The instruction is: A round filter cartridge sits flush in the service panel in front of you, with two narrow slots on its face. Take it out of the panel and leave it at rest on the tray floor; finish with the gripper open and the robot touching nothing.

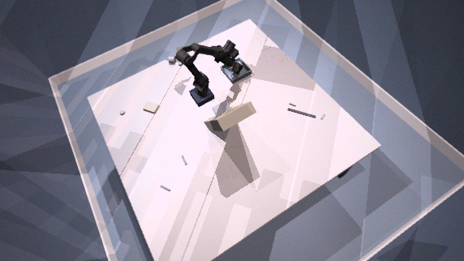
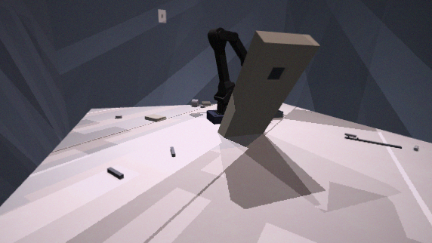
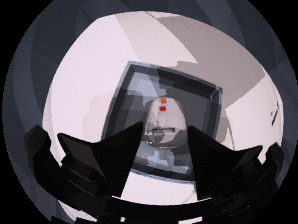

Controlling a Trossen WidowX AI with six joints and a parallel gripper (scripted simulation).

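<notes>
The round filter cartridge lies 1 cm to the right of my gripper tip. The rest, counted from my gripper tip: square tray 4 cm below.
</notes>
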